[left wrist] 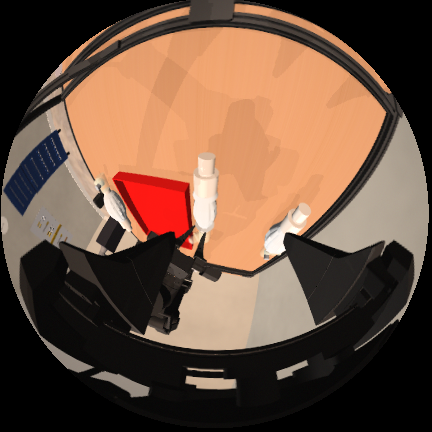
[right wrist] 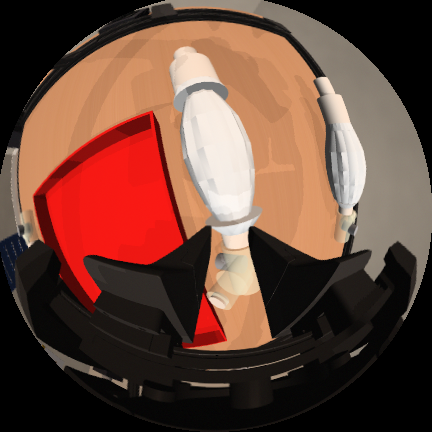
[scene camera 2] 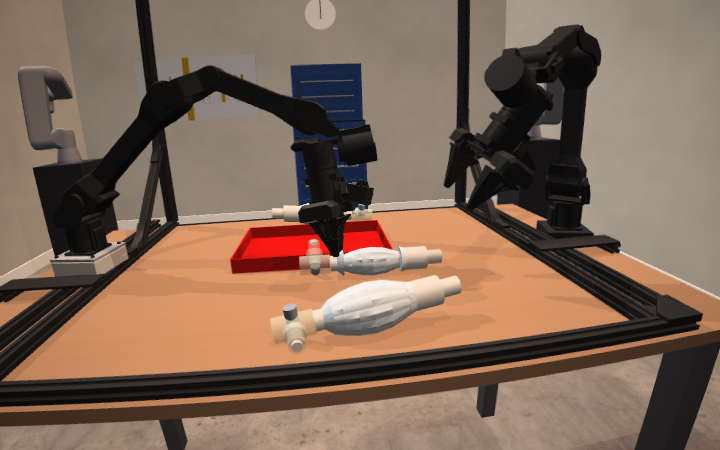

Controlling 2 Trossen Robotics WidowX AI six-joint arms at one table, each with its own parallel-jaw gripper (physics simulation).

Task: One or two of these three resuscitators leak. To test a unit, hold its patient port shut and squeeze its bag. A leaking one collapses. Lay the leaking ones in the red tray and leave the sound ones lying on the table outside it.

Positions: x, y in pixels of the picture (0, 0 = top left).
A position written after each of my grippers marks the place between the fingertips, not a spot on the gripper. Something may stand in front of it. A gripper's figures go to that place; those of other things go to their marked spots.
Labels:
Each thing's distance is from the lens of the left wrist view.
my left gripper (left wrist: 231, 238): 10 cm
my right gripper (left wrist: 199, 228): 33 cm
red tray (left wrist: 159, 204): 38 cm
resuscitator (left wrist: 114, 205): 47 cm
The marked spots on the red tray and the resuscitator are 17 cm apart.

